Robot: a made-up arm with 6 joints.
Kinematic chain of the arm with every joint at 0, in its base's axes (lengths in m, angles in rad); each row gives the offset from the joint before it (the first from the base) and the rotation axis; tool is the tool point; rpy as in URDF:
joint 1: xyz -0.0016 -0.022 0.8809 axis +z
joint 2: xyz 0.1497 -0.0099 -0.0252 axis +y
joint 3: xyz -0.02 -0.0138 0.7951 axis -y
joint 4: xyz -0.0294 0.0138 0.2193 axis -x
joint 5: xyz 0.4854 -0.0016 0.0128 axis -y
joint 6: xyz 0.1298 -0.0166 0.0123 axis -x
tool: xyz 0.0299 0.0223 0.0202 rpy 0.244 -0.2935 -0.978
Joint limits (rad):
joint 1: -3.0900..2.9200
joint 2: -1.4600..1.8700
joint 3: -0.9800..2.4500
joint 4: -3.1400..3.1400
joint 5: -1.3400..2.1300
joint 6: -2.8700..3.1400
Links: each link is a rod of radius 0.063 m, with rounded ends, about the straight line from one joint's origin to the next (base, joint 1, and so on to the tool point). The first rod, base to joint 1, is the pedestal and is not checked.
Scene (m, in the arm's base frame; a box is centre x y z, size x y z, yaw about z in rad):
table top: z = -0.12
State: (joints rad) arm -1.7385 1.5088 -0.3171 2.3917 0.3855 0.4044
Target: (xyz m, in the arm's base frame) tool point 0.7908 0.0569 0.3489
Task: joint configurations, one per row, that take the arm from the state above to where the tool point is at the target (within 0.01 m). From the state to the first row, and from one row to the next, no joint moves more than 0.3 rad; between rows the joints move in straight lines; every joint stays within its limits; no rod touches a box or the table.
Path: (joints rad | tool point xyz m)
1: -1.4493 1.5104 -0.3544 2.3672 0.4243 0.3949 | 0.1598 -0.9149 0.3157
2: -1.1601 1.5120 -0.3918 2.3427 0.4630 0.3855 | 0.4034 -0.8070 0.3204
3: -0.8709 1.5137 -0.4291 2.3182 0.5018 0.3760 | 0.5997 -0.6370 0.3261
4: -0.5817 1.5153 -0.4664 2.2937 0.5405 0.3666 | 0.7344 -0.4226 0.3328
5: -0.2925 1.5169 -0.5038 2.2692 0.5793 0.3571 | 0.7988 -0.1841 0.3405
6: -0.0032 1.5185 -0.5411 2.2447 0.6180 0.3477 | 0.7908 0.0569 0.3489

